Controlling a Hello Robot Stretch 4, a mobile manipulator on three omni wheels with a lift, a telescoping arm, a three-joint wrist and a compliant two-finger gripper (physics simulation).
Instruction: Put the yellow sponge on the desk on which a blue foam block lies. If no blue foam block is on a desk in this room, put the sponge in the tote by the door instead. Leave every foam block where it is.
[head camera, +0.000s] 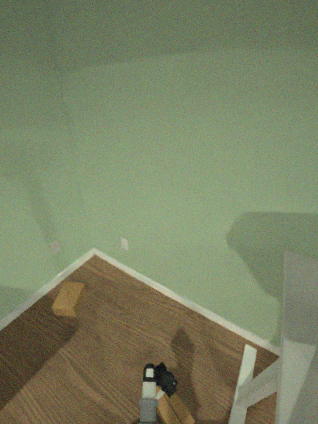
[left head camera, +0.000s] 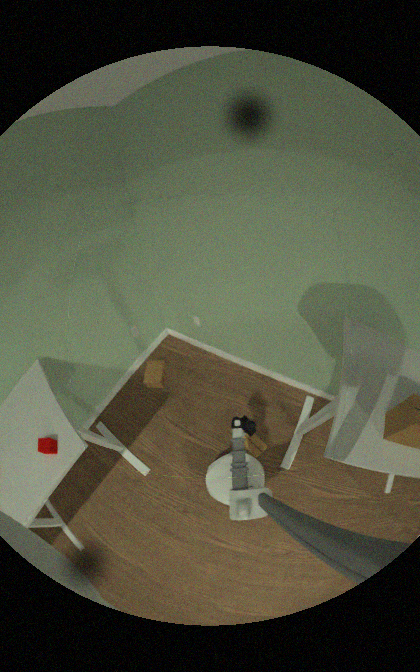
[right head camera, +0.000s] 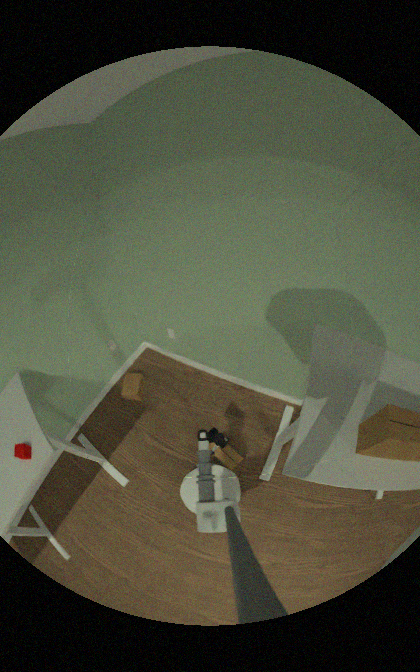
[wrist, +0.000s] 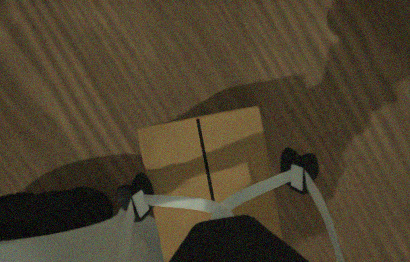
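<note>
My gripper (head camera: 166, 380) (left head camera: 246, 425) (right head camera: 218, 438) (wrist: 216, 175) is open and empty, its fingertips apart above a cardboard box (head camera: 175, 409) (left head camera: 256, 444) (right head camera: 228, 457) (wrist: 230, 145) with a dark seam on the floor. The box shows between and below the fingers in the wrist view. A red block (left head camera: 48, 445) (right head camera: 23, 451) lies on the left desk (left head camera: 25, 410) (right head camera: 10, 415). The right desk (head camera: 296, 370) (left head camera: 360, 450) (right head camera: 325, 467) is partly in view. The yellow sponge, a blue foam block and the tote do not show in these views.
A larger cardboard box (left head camera: 406, 425) (right head camera: 390, 436) stands on the right desk. A small cardboard box (head camera: 68, 299) (left head camera: 154, 373) (right head camera: 132, 386) lies on the floor near the wall corner. Desk legs (head camera: 242, 385) (left head camera: 297, 432) (right head camera: 276, 445) stand right of the gripper.
</note>
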